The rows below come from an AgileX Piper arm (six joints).
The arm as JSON. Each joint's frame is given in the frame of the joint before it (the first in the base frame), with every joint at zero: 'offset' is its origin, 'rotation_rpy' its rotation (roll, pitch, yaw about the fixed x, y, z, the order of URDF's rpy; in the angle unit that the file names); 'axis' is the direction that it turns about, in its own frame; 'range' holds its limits. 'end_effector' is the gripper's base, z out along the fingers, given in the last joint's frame.
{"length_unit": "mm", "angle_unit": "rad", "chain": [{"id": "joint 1", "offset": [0.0, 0.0, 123.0], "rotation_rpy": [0.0, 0.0, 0.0], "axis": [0.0, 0.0, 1.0], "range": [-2.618, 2.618]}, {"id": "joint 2", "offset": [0.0, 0.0, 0.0], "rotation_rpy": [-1.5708, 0.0, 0.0], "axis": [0.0, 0.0, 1.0], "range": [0.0, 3.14]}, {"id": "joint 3", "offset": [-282.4, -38.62, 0.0], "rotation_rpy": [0.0, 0.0, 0.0], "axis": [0.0, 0.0, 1.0], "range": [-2.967, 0.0]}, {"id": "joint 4", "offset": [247.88, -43.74, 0.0], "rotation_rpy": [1.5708, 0.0, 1.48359], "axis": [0.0, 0.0, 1.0], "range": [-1.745, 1.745]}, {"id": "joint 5", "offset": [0.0, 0.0, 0.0], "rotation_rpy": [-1.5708, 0.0, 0.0], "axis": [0.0, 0.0, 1.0], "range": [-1.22, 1.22]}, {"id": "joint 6", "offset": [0.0, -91.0, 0.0], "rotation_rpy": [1.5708, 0.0, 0.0], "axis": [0.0, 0.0, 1.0], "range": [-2.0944, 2.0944]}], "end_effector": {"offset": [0.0, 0.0, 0.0], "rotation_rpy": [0.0, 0.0, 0.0]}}
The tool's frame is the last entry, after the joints.
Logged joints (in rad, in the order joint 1, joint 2, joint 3, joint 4, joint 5, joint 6), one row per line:
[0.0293, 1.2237, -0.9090, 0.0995, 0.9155, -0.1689]
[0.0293, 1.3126, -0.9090, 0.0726, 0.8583, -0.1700]
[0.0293, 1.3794, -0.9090, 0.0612, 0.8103, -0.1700]
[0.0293, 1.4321, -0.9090, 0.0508, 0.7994, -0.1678]
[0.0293, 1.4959, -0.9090, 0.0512, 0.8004, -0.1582]
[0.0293, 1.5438, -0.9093, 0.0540, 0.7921, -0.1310]
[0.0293, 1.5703, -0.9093, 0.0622, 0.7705, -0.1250]
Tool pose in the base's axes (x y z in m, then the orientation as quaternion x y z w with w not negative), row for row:
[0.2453, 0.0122, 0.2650, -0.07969, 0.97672, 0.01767, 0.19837]
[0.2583, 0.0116, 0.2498, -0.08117, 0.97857, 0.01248, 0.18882]
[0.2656, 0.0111, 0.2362, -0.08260, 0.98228, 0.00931, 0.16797]
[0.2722, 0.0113, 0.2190, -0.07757, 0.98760, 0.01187, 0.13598]
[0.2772, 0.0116, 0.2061, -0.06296, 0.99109, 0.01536, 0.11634]
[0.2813, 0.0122, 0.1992, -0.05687, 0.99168, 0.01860, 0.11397]
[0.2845, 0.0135, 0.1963, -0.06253, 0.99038, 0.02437, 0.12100]
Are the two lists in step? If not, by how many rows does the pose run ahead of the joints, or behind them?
The pose runs 1 row ahead of the joints: the pose in row i belongs to the joints in row i + 1.
